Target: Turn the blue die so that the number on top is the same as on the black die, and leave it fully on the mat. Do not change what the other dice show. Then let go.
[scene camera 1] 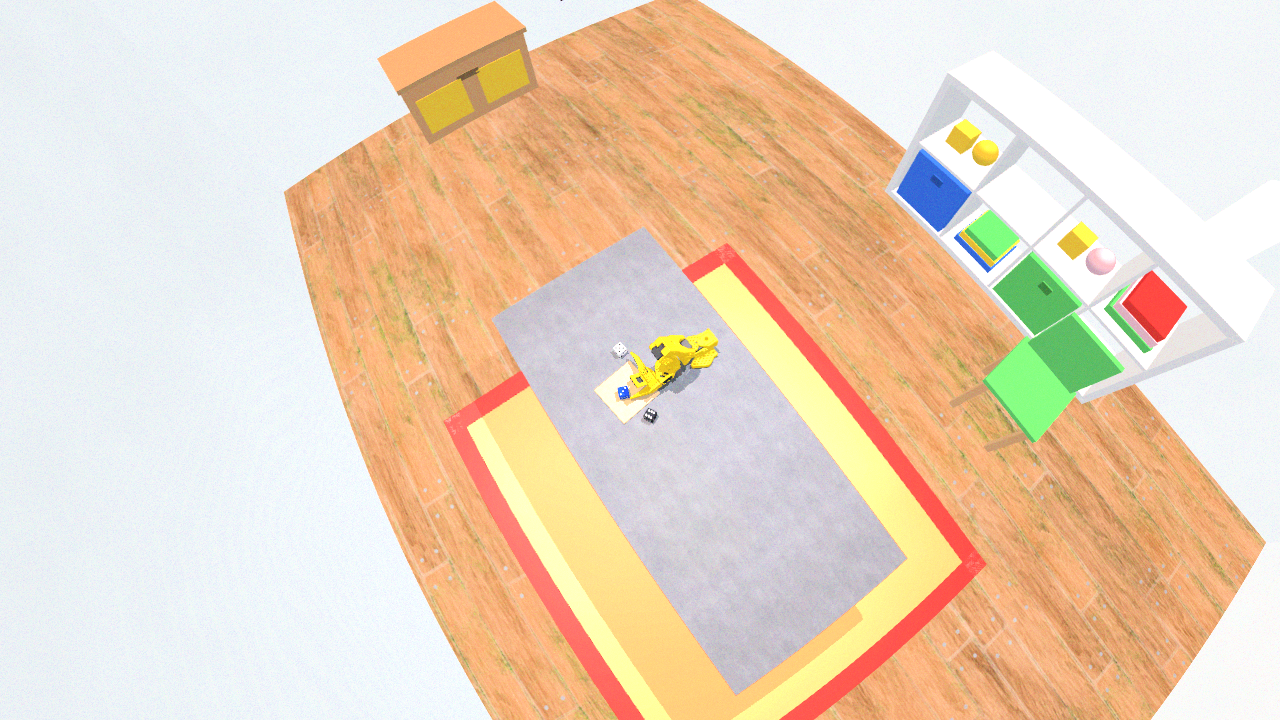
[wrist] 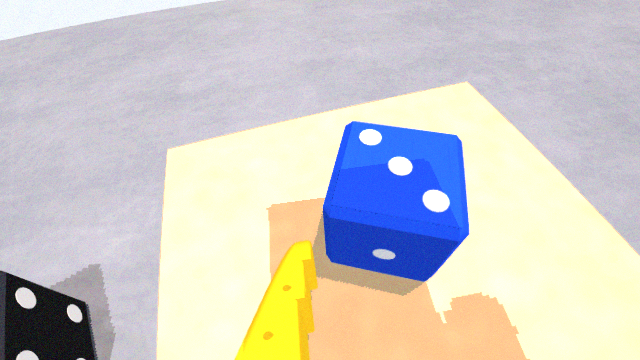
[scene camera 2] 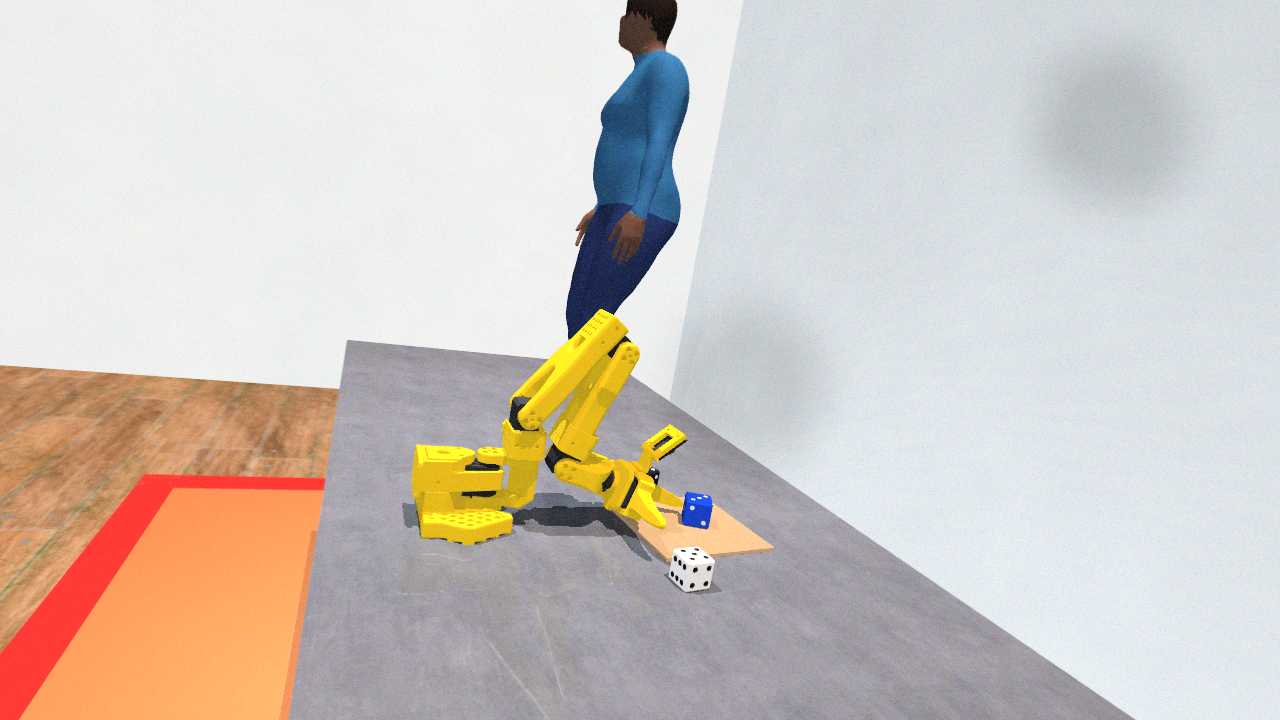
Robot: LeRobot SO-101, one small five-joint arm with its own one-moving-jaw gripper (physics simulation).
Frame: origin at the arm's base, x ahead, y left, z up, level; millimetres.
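Seen in the pictures: end effector, tool point: (scene camera 1: 630, 397) (wrist: 313, 257) (scene camera 2: 679, 504); arm's base, origin of the base link: (scene camera 1: 693, 355) (scene camera 2: 480, 519).
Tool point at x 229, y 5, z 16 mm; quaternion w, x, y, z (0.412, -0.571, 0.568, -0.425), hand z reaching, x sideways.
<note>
Offsets run from my tool point to a thing's top centre. Level surfaces: height alone.
The blue die @(11 mm ahead, 22 mm right, 18 mm up) (scene camera 1: 623, 392) (scene camera 2: 697, 510) (wrist: 400, 190) sits flat on the tan mat @(0 mm ahead, 25 mm right, 12 mm down) (scene camera 1: 622, 411) (scene camera 2: 735, 536) (wrist: 220, 200), inside its edges. Its top shows three pips; the side toward the gripper shows one. The black die @(16 mm back, 78 mm left, 14 mm up) (scene camera 1: 650, 415) (scene camera 2: 655, 475) (wrist: 45, 325) is on the table beside the mat, partly hidden in scene camera 2; its top looks like six. My gripper (scene camera 1: 631, 376) (scene camera 2: 670, 514) is open and empty, low over the mat on the arm's side of the blue die. In the wrist view one notched jaw (wrist: 287, 310) shows, its tip left of the die's near side.
The white die @(55 mm back, 144 mm right, 14 mm up) (scene camera 1: 619, 349) (scene camera 2: 691, 569) stands on the grey table @(16 mm down) (scene camera 1: 716, 501) (scene camera 2: 429, 626) (wrist: 100, 100) near the mat, on the side opposite the black die; its top looks like five. The arm's base stands behind the gripper. A person (scene camera 2: 640, 152) stands beyond the table.
</note>
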